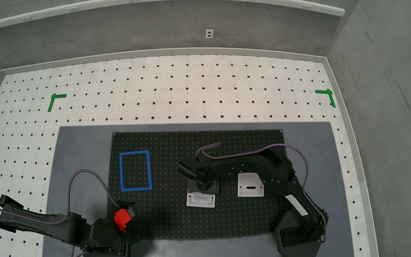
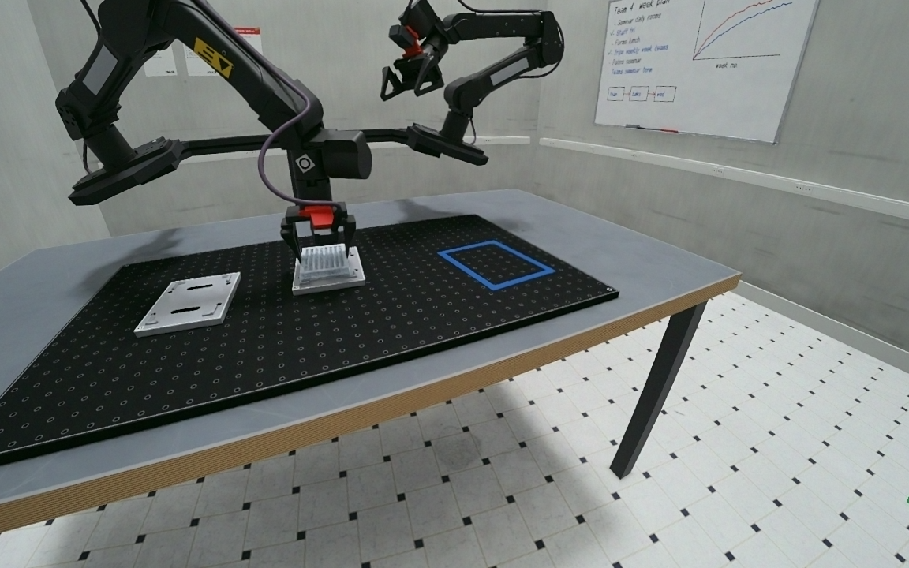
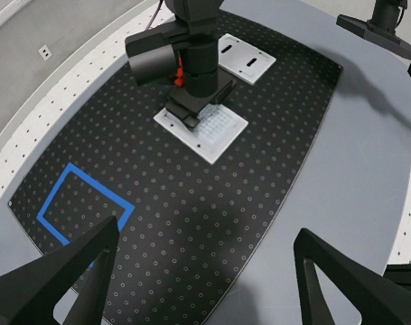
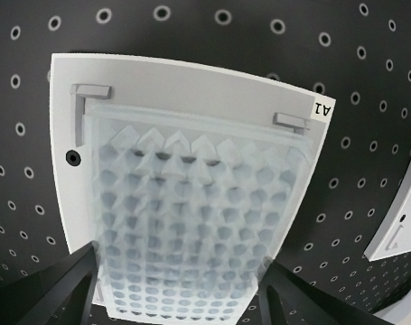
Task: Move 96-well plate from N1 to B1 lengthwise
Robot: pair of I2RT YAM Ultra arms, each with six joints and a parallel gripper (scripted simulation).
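Right now the white plate nest is 2 cm below my right hand and 1 cm ahead of it. Also, from my right hand: clear 96-well plate (1 cm below).
Right now my left hand is 15 cm short of the clear 96-well plate, 21 cm to the left of it and 29 cm above it. From my left hand the other things lie so: white plate nest 15 cm ahead, 21 cm to the right, 31 cm below.
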